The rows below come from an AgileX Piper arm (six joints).
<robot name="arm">
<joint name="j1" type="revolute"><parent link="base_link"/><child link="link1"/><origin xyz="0.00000 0.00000 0.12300"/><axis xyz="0 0 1"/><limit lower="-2.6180" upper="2.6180"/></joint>
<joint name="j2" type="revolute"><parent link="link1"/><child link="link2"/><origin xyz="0.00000 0.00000 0.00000"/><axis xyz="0 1 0"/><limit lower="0.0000" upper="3.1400"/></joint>
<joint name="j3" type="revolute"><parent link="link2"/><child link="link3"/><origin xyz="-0.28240 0.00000 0.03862"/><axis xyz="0 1 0"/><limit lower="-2.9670" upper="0.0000"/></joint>
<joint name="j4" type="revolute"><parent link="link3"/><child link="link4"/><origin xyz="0.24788 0.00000 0.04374"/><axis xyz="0.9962 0 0.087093"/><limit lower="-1.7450" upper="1.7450"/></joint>
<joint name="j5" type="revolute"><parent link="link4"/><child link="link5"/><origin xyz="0.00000 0.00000 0.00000"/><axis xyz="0 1 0"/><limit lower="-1.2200" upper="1.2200"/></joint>
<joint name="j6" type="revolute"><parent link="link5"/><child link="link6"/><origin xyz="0.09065 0.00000 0.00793"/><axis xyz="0.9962 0 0.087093"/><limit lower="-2.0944" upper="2.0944"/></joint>
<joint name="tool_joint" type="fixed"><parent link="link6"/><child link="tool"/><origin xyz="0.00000 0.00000 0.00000" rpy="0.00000 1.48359 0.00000"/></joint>
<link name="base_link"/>
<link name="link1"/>
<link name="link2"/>
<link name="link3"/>
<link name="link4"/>
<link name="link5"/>
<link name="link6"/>
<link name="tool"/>
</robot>
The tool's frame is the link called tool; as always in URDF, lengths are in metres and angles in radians.
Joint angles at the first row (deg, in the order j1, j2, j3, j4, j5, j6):
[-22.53 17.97 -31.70 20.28 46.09 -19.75]
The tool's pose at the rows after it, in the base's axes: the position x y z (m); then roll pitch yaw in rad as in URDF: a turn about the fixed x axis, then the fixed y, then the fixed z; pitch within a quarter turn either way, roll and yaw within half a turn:
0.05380 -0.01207 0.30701 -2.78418 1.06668 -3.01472
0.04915 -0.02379 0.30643 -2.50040 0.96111 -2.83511
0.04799 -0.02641 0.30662 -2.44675 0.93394 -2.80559
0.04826 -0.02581 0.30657 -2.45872 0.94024 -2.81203
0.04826 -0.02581 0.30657 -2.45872 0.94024 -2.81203
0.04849 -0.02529 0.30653 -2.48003 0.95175 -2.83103
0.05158 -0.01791 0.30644 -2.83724 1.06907 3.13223
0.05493 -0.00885 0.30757 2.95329 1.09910 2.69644
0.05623 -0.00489 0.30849 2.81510 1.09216 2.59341
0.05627 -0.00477 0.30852 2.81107 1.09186 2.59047
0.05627 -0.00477 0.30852 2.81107 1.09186 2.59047
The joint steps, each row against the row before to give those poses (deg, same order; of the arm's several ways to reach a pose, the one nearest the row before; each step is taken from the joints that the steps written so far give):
[0.00 0.00 0.00 -11.98 0.00 0.01]
[0.00 0.00 0.00 -11.05 0.00 0.00]
[0.01 0.00 0.00 -2.52 0.00 0.01]
[-0.01 0.00 0.00 0.59 0.00 -0.02]
[0.00 0.00 0.00 0.00 0.00 0.00]
[0.00 0.00 0.00 0.50 0.00 0.56]
[0.00 0.00 0.00 7.00 0.00 6.85]
[0.01 0.00 0.00 8.50 0.00 5.81]
[-0.01 0.00 0.00 3.74 0.00 0.11]
[-0.01 0.00 0.00 0.12 0.00 -0.01]
[0.00 0.00 0.00 0.00 0.00 0.00]

